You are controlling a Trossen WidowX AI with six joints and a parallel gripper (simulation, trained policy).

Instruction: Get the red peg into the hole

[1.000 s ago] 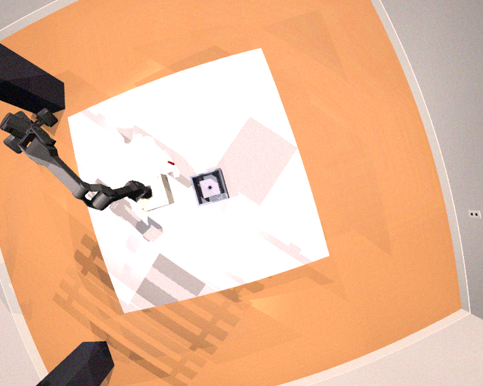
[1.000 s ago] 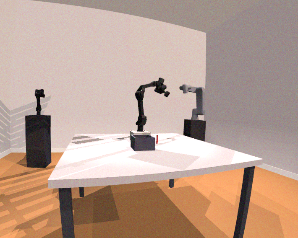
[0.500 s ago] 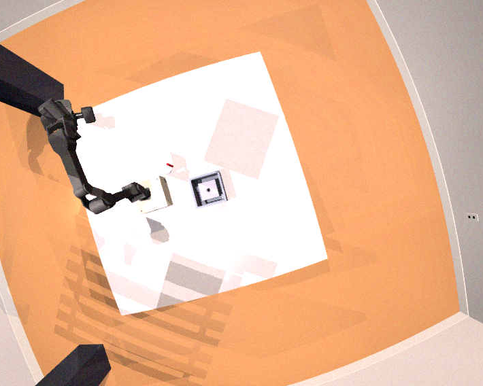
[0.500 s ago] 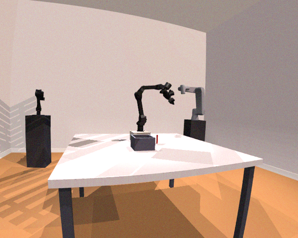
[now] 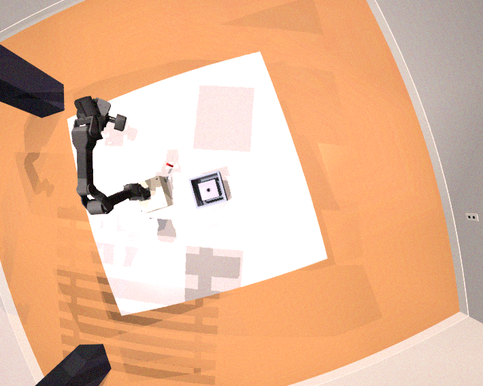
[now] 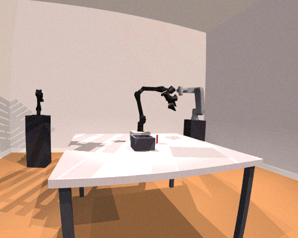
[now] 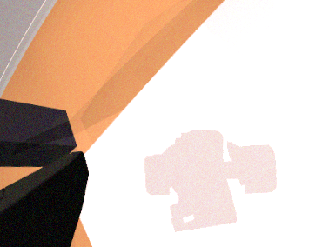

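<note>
Right now the red peg is 29 cm below my gripper tip, 23 cm to the right of it and 16 cm ahead of it. Also, from my gripper tip: pale plate 40 cm to the right, 35 cm ahead, 29 cm below; then grey box 40 cm to the right, 35 cm ahead, 30 cm below.
</note>
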